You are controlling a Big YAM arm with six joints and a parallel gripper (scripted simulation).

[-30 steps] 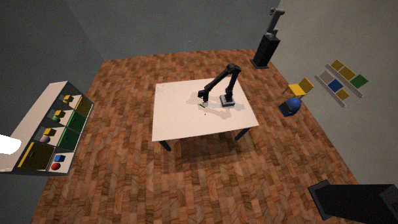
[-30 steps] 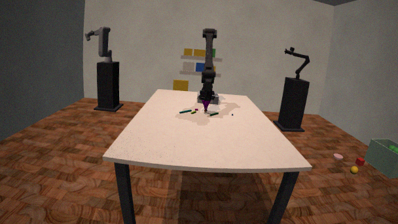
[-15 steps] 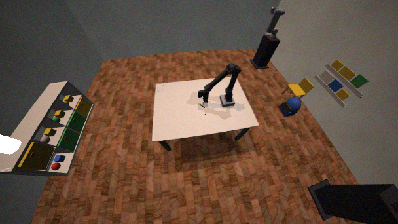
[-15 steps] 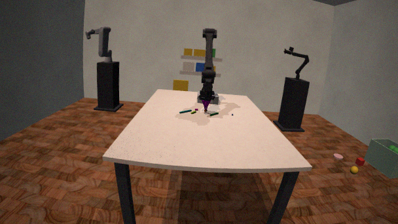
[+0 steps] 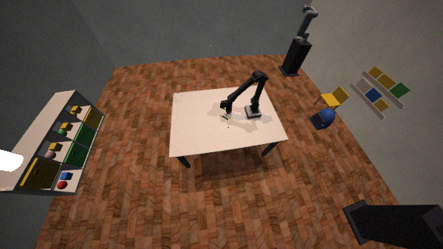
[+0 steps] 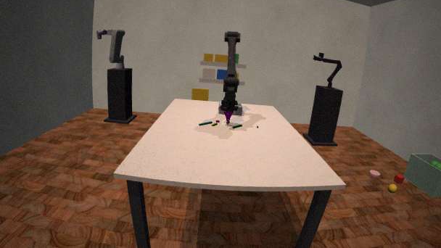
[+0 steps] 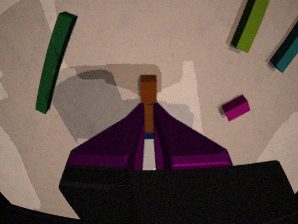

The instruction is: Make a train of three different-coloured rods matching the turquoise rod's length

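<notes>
Now: hand 80 mm to the left of the lime rod, 40 mm short of it and 20 mm above it. Round my hand: magenta rod 60 mm to the right, 20 mm below, 20 mm behind; orange rod 10 mm below; green rod 60 mm to the left, 50 mm ahead, 20 mm below.
</notes>
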